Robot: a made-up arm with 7 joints. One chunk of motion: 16 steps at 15 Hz.
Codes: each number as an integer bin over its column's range. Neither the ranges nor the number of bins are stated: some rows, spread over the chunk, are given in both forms.
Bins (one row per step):
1: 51 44 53 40 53 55
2: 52 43 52 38 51 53
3: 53 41 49 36 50 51
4: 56 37 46 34 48 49
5: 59 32 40 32 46 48
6: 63 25 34 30 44 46
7: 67 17 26 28 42 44
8: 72 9 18 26 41 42
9: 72 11 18 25 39 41
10: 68 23 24 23 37 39
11: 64 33 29 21 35 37
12: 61 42 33 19 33 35
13: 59 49 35 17 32 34
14: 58 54 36 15 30 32
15: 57 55 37 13 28 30
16: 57 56 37 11 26 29
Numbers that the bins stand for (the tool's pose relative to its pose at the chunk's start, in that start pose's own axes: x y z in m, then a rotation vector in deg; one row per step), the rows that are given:
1: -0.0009 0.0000 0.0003 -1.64 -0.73 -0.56
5: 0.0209 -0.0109 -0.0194 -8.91 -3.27 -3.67
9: 0.0564 -0.0300 -0.0527 -15.27 -5.82 -6.78
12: 0.0264 -0.0018 -0.0300 -20.73 -8.00 -9.44
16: 0.0155 0.0109 -0.0239 -28.00 -10.55 -12.11
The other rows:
2: 0.0018 -0.0009 -0.0012 -3.45 -1.45 -1.44
3: 0.0045 -0.0027 -0.0058 -5.27 -1.82 -2.33
4: 0.0127 -0.0064 -0.0103 -7.09 -2.55 -3.22
6: 0.0318 -0.0173 -0.0285 -10.73 -4.00 -4.56
7: 0.0427 -0.0245 -0.0406 -12.55 -4.73 -5.44
8: 0.0564 -0.0318 -0.0527 -14.36 -5.09 -6.33
10: 0.0455 -0.0191 -0.0436 -17.09 -6.55 -7.67
11: 0.0345 -0.0100 -0.0361 -18.91 -7.27 -8.56
13: 0.0209 0.0045 -0.0270 -22.55 -8.36 -9.89
14: 0.0182 0.0091 -0.0255 -24.36 -9.09 -10.78
15: 0.0155 0.0100 -0.0239 -26.18 -9.82 -11.67

